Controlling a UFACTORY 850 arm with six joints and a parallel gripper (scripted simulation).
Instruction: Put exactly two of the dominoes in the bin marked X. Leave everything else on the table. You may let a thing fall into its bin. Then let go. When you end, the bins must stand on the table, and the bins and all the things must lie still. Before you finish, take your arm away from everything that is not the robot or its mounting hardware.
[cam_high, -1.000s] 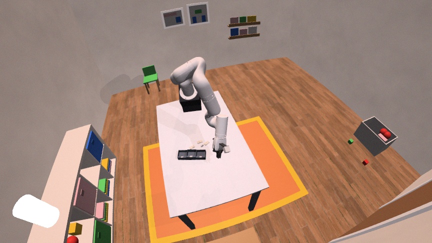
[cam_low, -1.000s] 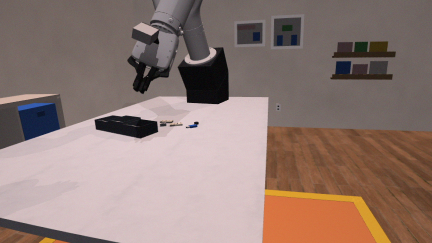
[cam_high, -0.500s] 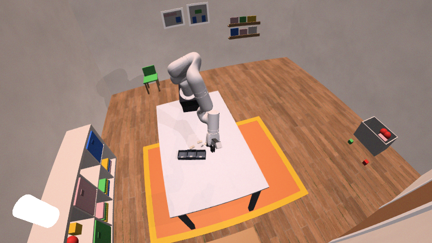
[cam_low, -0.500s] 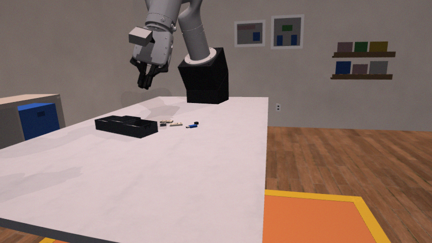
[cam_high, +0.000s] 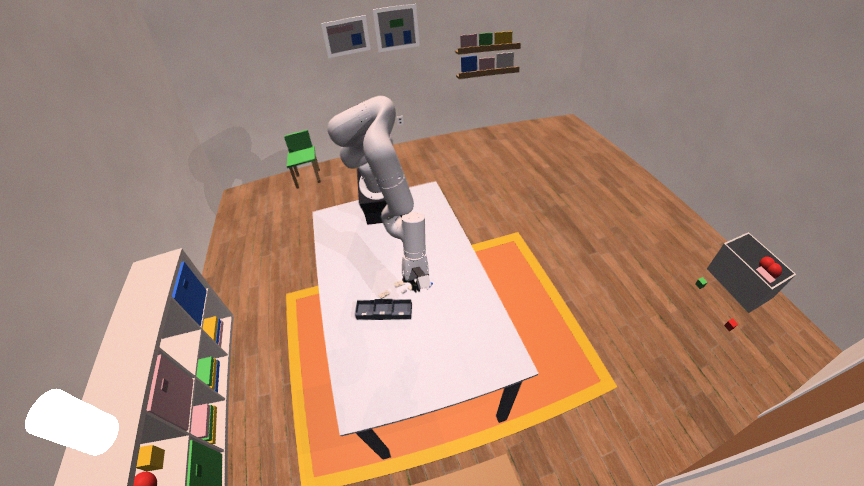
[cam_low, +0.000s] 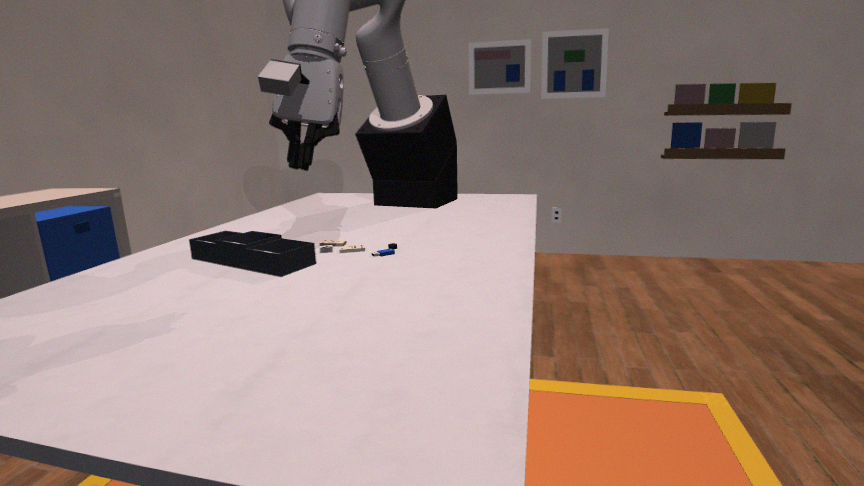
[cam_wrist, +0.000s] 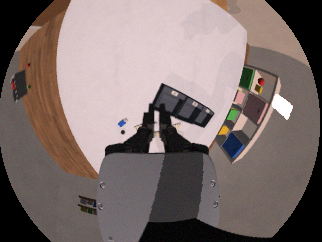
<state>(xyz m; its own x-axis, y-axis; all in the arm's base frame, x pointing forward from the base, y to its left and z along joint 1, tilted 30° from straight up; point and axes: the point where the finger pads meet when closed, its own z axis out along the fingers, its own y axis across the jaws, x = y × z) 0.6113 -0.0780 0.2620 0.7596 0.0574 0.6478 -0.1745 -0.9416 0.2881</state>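
Now: the black bin tray 10 cm behind my hand, 14 cm to the right of it and 17 cm below it. From my hand the other things lie so: blue USB stick 11 cm behind, 11 cm to the left, 19 cm below; then small grey piece 15 cm behind, 19 cm below; then small black piece 16 cm behind, 13 cm to the left, 19 cm below.
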